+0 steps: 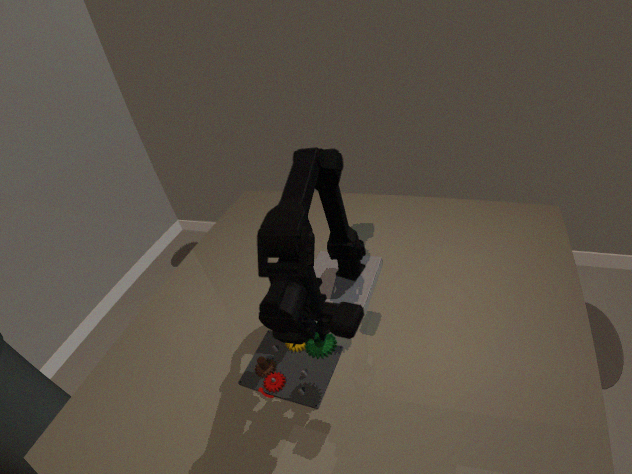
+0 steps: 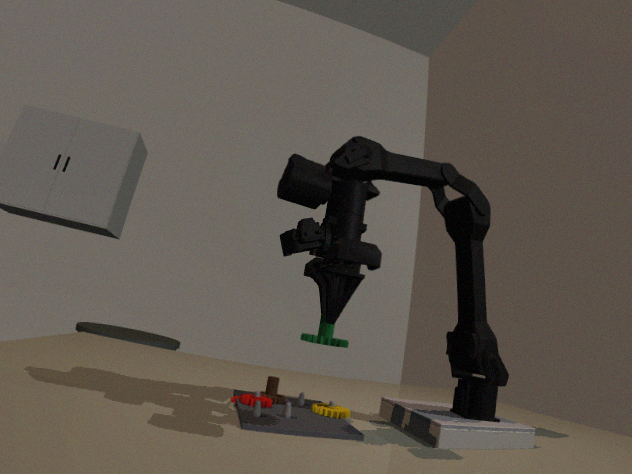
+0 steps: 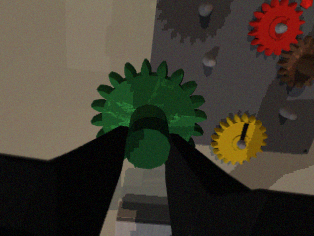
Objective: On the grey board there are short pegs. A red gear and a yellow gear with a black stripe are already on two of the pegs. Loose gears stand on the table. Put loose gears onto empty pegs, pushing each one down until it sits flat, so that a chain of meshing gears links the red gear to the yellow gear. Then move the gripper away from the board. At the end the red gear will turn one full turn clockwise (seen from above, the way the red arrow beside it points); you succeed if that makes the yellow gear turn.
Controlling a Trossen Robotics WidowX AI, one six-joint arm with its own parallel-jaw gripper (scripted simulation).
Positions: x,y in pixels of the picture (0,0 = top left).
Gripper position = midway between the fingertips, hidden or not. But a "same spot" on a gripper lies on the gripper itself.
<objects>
my gripper: image 1 318,337; image 2; image 3
same spot on my gripper: [image 3: 78,186] = [image 2: 323,278]
</objects>
